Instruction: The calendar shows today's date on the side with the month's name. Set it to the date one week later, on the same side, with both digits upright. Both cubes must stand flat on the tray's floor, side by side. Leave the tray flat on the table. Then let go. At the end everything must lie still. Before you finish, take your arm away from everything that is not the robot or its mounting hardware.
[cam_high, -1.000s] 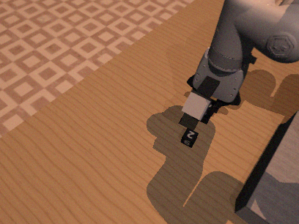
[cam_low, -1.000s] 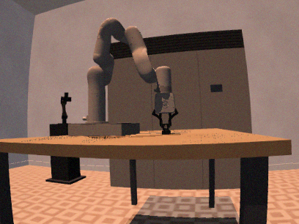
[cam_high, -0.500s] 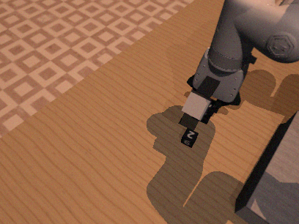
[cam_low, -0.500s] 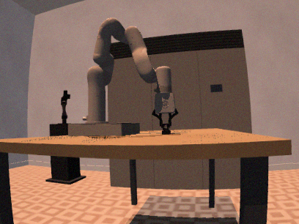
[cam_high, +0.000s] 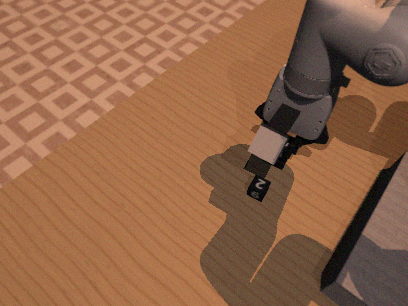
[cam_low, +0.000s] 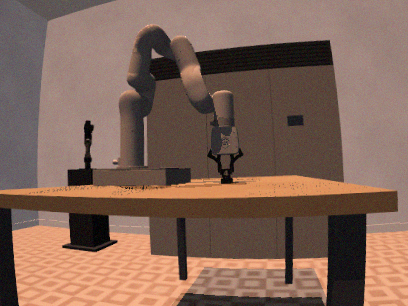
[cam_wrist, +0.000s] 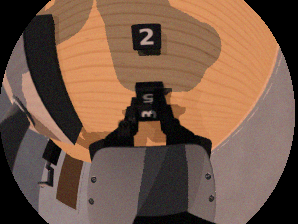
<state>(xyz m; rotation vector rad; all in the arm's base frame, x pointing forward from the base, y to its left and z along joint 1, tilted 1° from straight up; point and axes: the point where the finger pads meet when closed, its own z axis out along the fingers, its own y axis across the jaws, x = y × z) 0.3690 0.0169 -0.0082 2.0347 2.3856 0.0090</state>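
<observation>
The black cube lies 1 cm below my hand. Round my hand: black digit cube: 1 cm behind, 9 cm to the left, 4 cm below.
</observation>
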